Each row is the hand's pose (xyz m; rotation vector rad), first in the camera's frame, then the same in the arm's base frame.
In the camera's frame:
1: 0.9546 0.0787 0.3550 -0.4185 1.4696 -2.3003
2: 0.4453 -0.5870 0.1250 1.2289 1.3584 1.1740
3: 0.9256 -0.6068 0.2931 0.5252 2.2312 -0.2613
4: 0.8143 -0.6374 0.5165 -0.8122 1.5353 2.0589
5: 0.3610 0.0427 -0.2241 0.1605 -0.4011 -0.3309
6: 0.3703 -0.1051 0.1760 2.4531 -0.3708 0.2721
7: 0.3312 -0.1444 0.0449 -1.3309 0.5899 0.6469
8: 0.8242 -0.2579 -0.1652 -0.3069 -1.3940 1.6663
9: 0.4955 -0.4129 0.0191 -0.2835 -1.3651 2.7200
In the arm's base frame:
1: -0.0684 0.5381 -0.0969 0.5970 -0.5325 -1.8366
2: -0.1440 -0.2766 0.1962 -0.7408 0.7381 0.9504
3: -0.2627 0.1539 0.4409 -0.3558 0.5023 -0.5178
4: -0.4912 0.1094 0.3459 -2.4031 1.2909 0.0860
5: 0.4006 -0.1274 -0.2584 -0.6098 -1.9227 0.5740
6: -0.0231 -0.0826 -0.2376 0.8590 -0.1325 1.9041
7: 0.0805 -0.1708 -0.1959 -2.4748 -0.7689 -0.5472
8: 0.2796 0.1182 0.2248 1.6150 0.8950 -1.7623
9: 0.0221 -0.1777 0.1144 1.3609 -0.2540 -1.6304

